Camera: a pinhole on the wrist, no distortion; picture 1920 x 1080 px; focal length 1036.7 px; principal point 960.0 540.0 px. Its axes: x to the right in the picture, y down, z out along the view. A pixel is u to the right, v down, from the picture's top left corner.
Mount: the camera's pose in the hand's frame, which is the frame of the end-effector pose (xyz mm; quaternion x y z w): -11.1 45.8 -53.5 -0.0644 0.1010 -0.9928 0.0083
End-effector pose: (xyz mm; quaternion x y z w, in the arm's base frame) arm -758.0 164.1 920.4 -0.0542 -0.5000 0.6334 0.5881
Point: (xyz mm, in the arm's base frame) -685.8 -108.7 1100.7
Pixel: outside the picture
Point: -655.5 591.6 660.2
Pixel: behind the camera
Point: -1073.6 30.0 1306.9
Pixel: 724.2 566.9
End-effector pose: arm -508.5 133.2 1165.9 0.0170 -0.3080 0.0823 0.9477
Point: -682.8 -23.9 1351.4
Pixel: 1225.8 868.6
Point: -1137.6 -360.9 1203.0
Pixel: outside the picture
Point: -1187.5 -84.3 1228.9
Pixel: outside the picture
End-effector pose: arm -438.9 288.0 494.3 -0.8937 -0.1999 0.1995 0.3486
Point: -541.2 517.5 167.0
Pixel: 839.1 317.1
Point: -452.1 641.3 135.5
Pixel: 586.4 412.7
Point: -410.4 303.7 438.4
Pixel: 474.3 468.3
